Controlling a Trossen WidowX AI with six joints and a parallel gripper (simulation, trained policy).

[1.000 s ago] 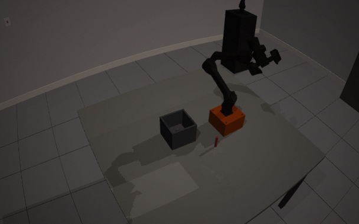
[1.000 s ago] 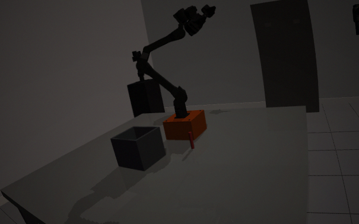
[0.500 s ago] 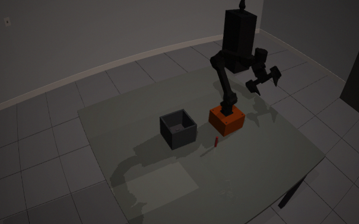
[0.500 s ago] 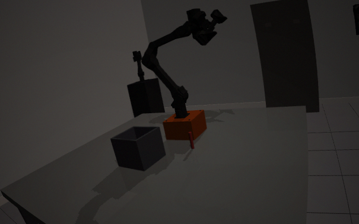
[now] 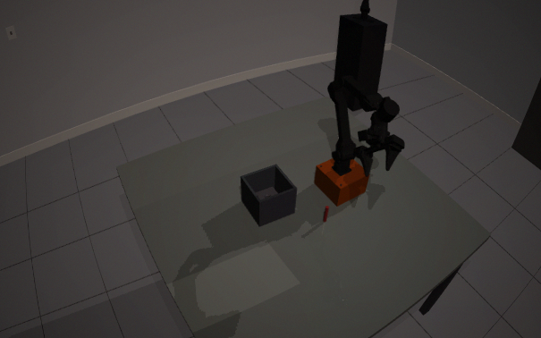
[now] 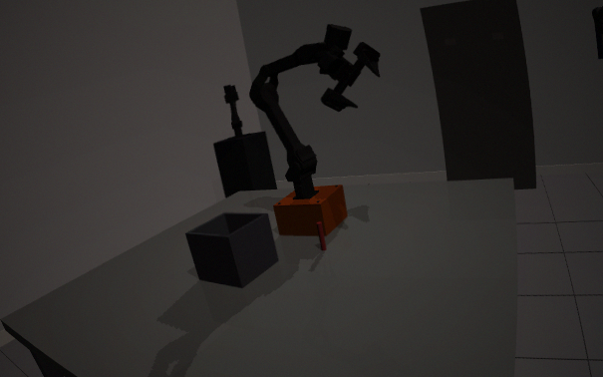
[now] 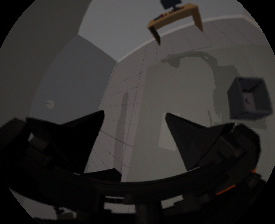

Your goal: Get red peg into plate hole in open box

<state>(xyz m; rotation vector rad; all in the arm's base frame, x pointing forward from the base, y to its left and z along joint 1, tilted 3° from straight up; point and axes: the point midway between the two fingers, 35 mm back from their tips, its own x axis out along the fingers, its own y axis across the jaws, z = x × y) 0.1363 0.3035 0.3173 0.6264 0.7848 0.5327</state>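
The red peg is 190 mm to the right of my gripper tip and 360 mm below it. The rest, counted from my gripper tip: grey plate: 160 mm ahead, 370 mm to the right, 360 mm below.
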